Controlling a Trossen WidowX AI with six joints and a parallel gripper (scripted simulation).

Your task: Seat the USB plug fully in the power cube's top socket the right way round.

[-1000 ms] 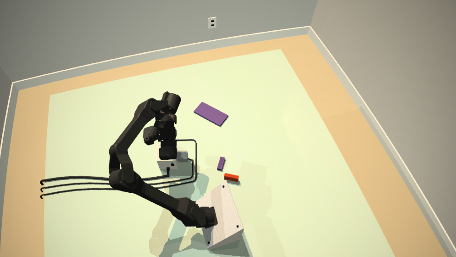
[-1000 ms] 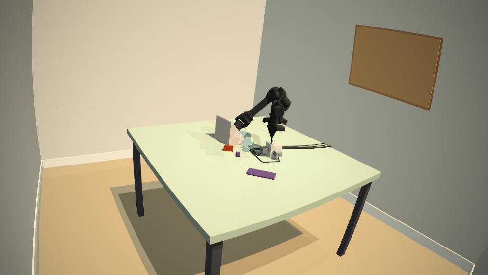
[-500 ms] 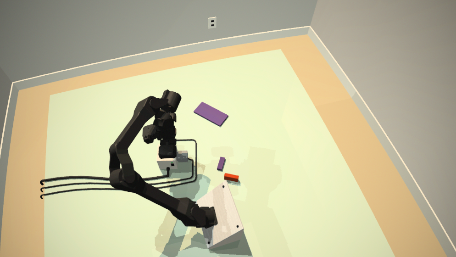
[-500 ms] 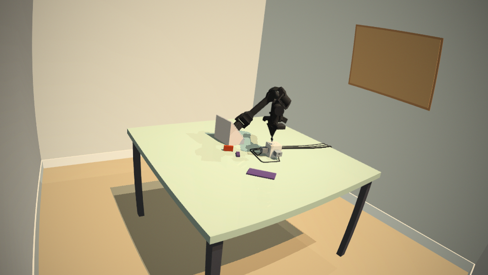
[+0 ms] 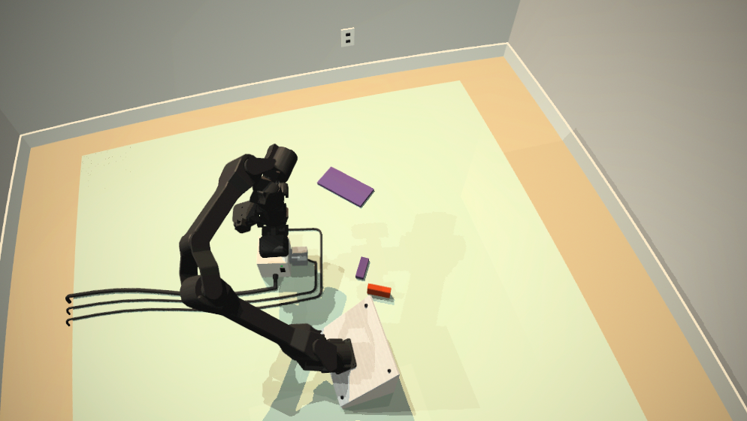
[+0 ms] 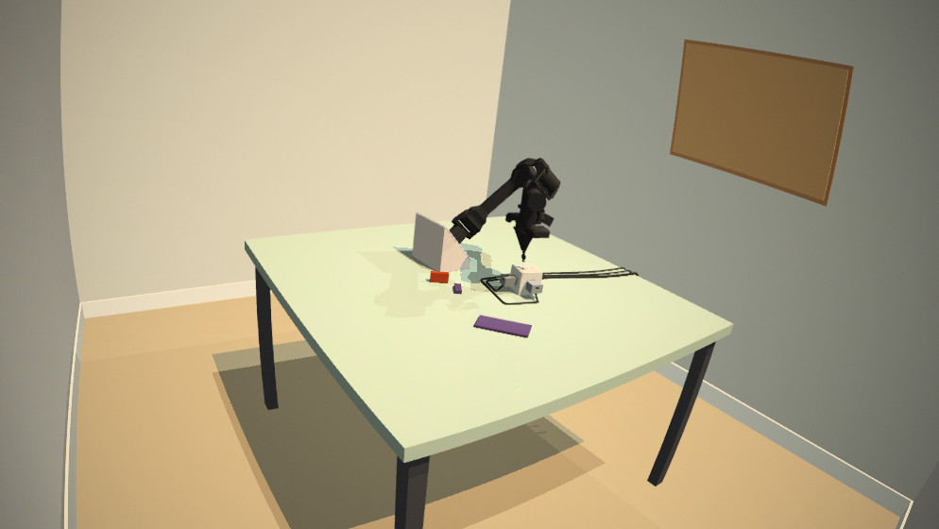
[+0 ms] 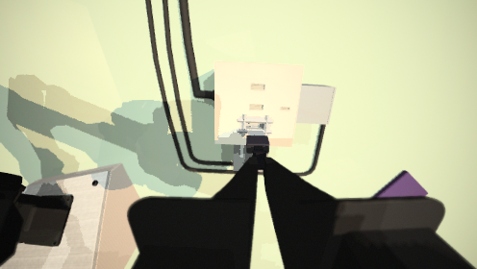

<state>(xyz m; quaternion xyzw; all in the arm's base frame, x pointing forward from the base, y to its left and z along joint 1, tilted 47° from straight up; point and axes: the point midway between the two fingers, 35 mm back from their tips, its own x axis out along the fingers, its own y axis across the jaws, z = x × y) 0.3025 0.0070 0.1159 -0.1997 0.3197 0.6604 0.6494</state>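
The black USB plug lies 2 cm below my gripper tip. From my gripper tip the other things lie so: orange block 14 cm behind, 21 cm to the right, 12 cm below; then USB socket 1 cm to the left, 7 cm below; then purple slab 21 cm ahead, 21 cm to the right, 13 cm below.
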